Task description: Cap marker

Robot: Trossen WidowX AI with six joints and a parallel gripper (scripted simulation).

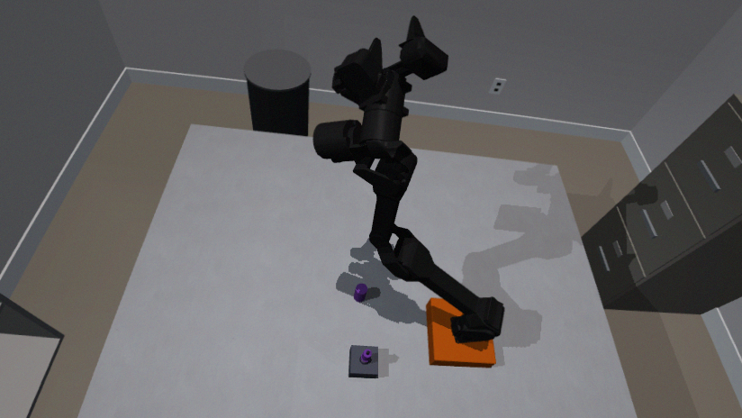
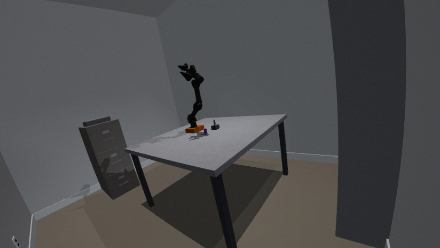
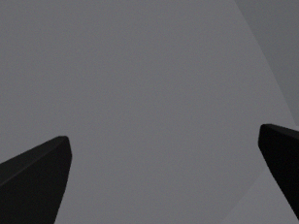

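Now: the purple cap 18 cm to the left of my gripper tip and 62 cm below it.
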